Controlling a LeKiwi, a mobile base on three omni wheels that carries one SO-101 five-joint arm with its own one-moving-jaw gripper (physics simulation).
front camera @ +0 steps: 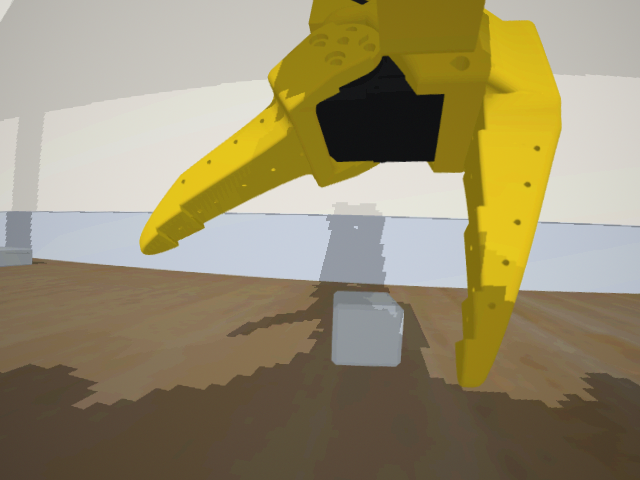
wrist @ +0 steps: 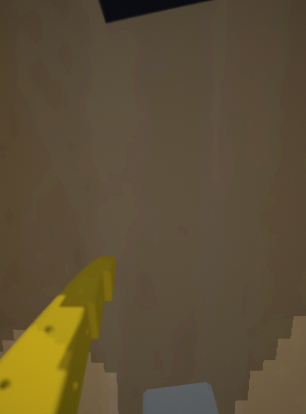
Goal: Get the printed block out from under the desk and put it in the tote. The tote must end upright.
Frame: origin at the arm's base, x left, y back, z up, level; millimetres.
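Seen in the pictures: hand, its tool point: (front camera: 458,363) (wrist: 114,272).
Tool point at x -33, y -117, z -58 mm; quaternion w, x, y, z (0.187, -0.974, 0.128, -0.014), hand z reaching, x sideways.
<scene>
A point is followed by its place in that frame.
A pale grey block (front camera: 366,333) {x -25, y -192, z -73 mm} (wrist: 180,399) {x -25, y -192, z -81 mm} sits on the brown wooden floor, partly in shadow. In the front view it shows between and beyond my jaws. In the wrist view only its end shows at the bottom edge, right of the jaw. My yellow gripper (front camera: 313,317) is open and empty, with its jaws spread wide around the line of sight to the block and touching neither side of it. One notched jaw (wrist: 75,330) {x -37, y -117, z -35 mm} shows in the wrist view. The tote and the desk top do not show in either view.
A low pale grey object (front camera: 15,256) {x 443, y -469, z -75 mm} stands at the far left, cut off by the front view's edge. A pale blue band (front camera: 155,242) of wall runs behind the floor. A black edge (wrist: 150,7) shows at the top of the wrist view. Shadows cross the floor.
</scene>
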